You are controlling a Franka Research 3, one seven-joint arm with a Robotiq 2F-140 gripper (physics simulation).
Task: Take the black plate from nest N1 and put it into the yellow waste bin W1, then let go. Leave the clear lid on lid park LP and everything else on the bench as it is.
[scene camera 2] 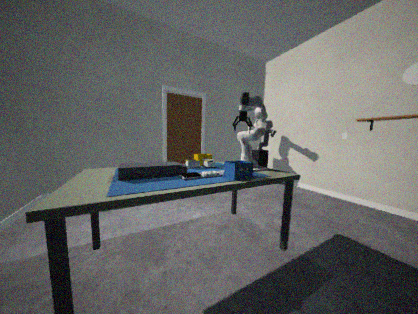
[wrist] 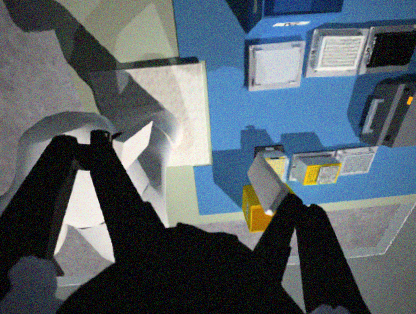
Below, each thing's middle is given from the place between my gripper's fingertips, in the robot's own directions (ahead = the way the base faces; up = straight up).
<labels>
Now: the clear lid [wrist: 275, 66] 34 cm below my hand, 23 cm ahead of it and 12 cm to the left of it. Also, from my hand: white plate [wrist: 333, 52]: 40 cm ahead, 34 cm below, 15 cm to the left; long black box [scene camera 2: 152, 169]: 81 cm ahead, 32 cm below, 1 cm to the right.
</labels>
